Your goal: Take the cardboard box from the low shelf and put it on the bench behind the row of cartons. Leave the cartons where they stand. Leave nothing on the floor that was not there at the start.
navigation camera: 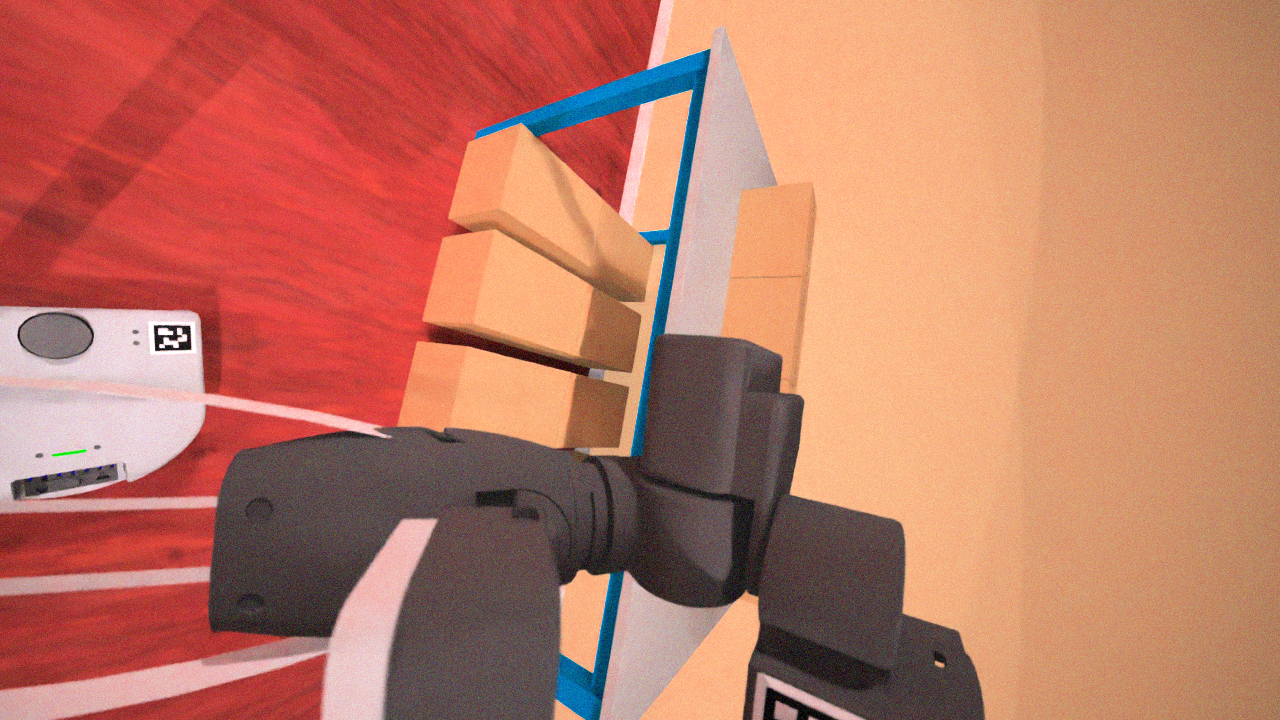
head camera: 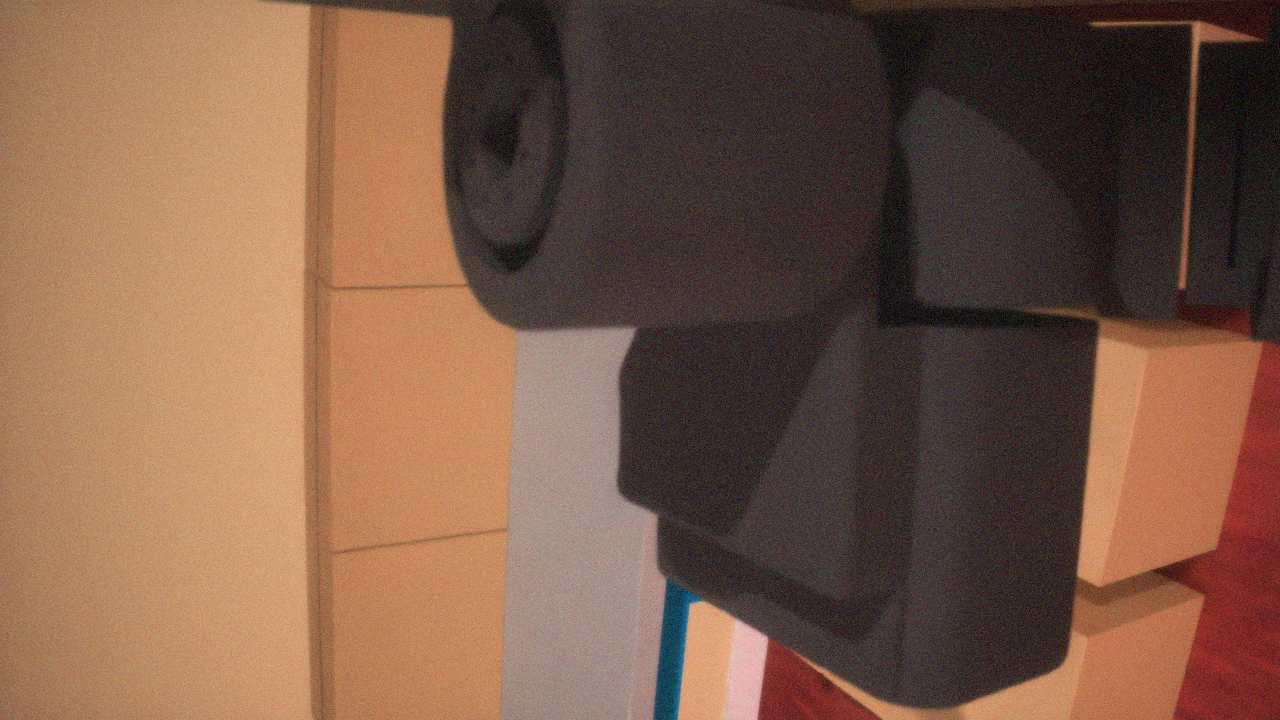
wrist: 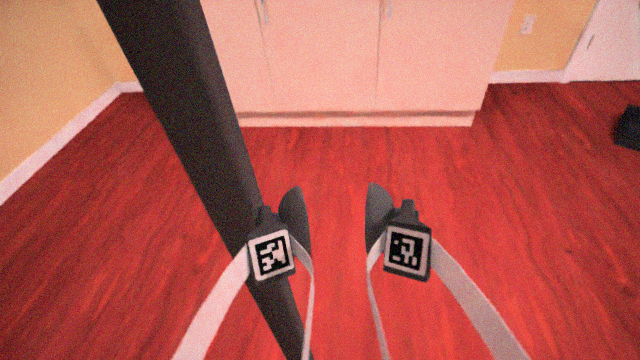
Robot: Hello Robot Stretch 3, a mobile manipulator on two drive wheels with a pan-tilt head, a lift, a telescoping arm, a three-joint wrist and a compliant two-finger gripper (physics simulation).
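Where they show: gripper, fingertip midpoint: (wrist: 335, 208); robot's base at its link origin: (navigation camera: 58, 333).
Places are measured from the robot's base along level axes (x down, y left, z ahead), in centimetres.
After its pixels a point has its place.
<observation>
My gripper (wrist: 335, 208) {x -102.8, y 7.6, z 0.7 cm} is open, with no object between its fingertips; red floor shows behind them in the wrist view. The dark wrist joints hang in front of the bench in the head and navigation views, where the fingertips cannot be made out. The bench has a grey top (head camera: 572, 429) {x -91.4, y -83.6, z 7.8 cm} (navigation camera: 723, 152) {x -91.4, y -90.3, z 47.1 cm} and a blue frame. A row of cartons (head camera: 411, 411) (navigation camera: 768, 231) stands side by side along the wall side of the top. Several long cardboard boxes (head camera: 1186, 447) {x -14.2, y -72.8, z 16.5 cm} (navigation camera: 572, 214) {x -27.0, y -110.6, z 44.9 cm} stick out low, below the bench top. I cannot tell which is the task's box.
My white base (navigation camera: 107, 358) {x -16.0, y -5.0, z -3.6 cm} stands on the red floor, left in the navigation view. In the wrist view, my dark mast (wrist: 185, 110) {x -108.5, y 11.6, z -6.8 cm} runs down the left, a pale cabinet (wrist: 325, 60) {x -46.9, y 157.1, z 20.2 cm} stands ahead, and a dark object (wrist: 627, 127) {x -0.3, y 116.8, z 191.5 cm} lies at the right edge.
</observation>
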